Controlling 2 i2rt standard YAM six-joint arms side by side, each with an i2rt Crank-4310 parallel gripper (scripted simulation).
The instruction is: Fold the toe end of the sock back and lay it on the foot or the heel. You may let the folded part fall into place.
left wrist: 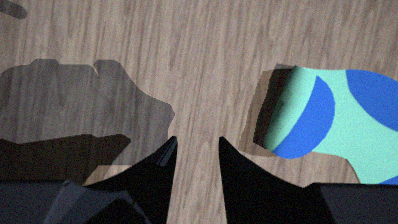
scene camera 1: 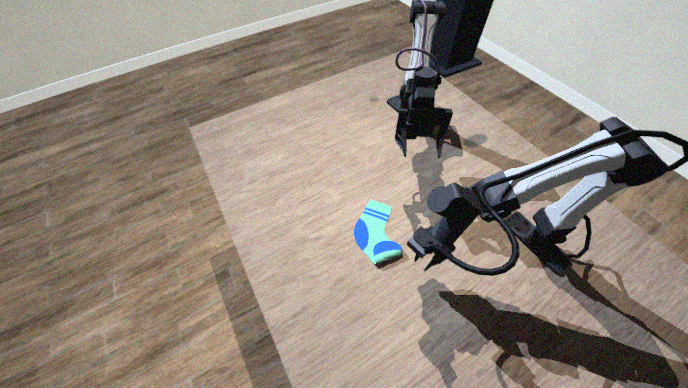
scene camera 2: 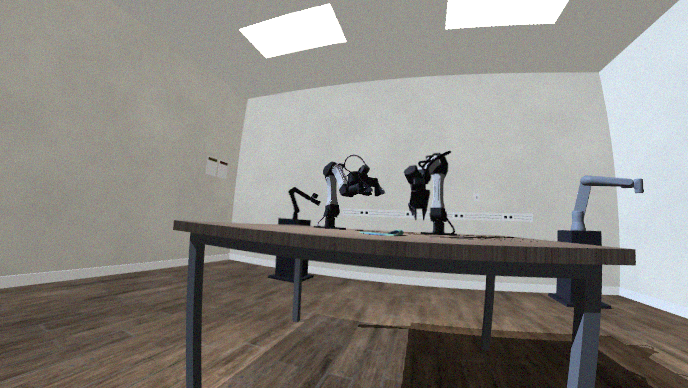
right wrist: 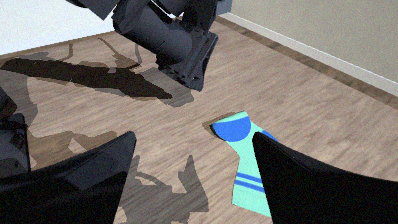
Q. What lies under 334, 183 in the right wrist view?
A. My right gripper.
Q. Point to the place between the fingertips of my left gripper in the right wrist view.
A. At 196, 85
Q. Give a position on a mint sock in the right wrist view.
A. At 237, 130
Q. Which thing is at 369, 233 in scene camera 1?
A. A mint sock.
